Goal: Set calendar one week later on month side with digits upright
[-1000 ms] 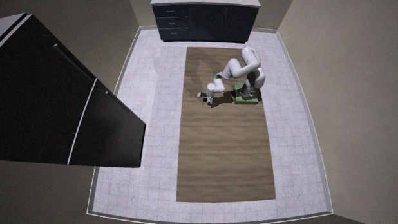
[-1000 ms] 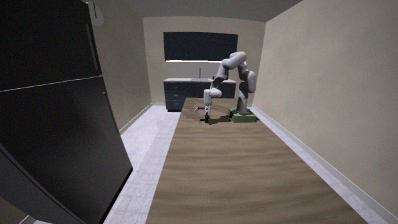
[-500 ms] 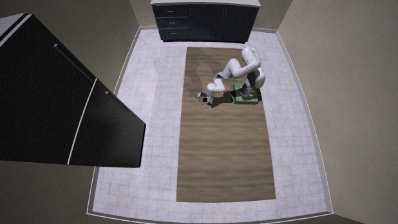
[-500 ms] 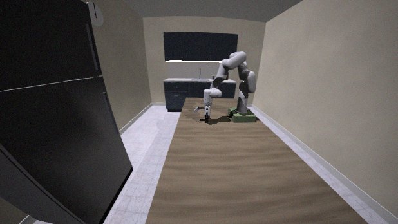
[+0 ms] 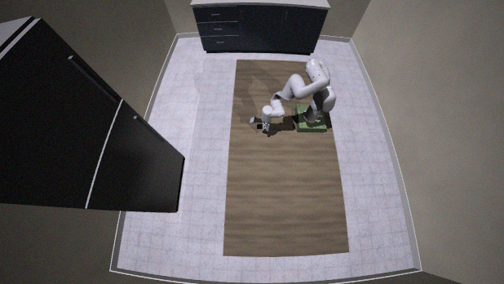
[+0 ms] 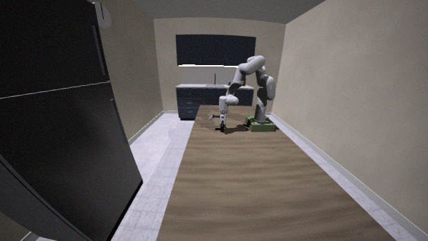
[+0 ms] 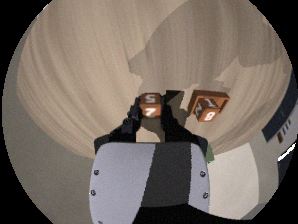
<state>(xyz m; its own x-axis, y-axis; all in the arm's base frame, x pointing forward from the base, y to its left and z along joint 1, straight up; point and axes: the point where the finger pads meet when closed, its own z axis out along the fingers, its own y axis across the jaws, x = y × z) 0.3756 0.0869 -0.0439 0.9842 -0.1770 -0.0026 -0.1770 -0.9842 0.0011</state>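
Right now the calendar cube is 20 mm below my hand. Also, from my hand: calendar tray (100 mm to the right, 20 mm below, 20 mm behind).
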